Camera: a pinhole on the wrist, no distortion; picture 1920 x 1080 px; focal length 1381.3 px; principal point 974.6 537.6 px. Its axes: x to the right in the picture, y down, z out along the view. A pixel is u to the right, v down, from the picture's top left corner.
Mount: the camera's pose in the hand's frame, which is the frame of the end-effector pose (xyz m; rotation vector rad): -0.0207 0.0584 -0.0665 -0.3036 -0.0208 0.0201
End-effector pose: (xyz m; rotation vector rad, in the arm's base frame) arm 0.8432 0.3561 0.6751 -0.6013 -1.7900 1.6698
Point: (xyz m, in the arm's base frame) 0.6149 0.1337 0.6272
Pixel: 1085.4 40.6
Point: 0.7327 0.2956 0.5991
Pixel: 1359.4 249.0
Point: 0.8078 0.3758 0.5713
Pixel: 1732.2 888.7
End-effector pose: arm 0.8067 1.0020 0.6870 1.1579 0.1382 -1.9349
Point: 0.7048 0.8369 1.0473
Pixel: 573.4 401.7
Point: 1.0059 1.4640 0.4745
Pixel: behind the camera
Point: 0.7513 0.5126 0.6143
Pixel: outside the picture
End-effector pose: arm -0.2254 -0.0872 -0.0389 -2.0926 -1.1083 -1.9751
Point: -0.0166 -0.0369 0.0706
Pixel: 1686.1 431.7
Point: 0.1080 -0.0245 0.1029
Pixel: 1558.6 593.2
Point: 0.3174 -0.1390 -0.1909
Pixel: 570.1 626.6
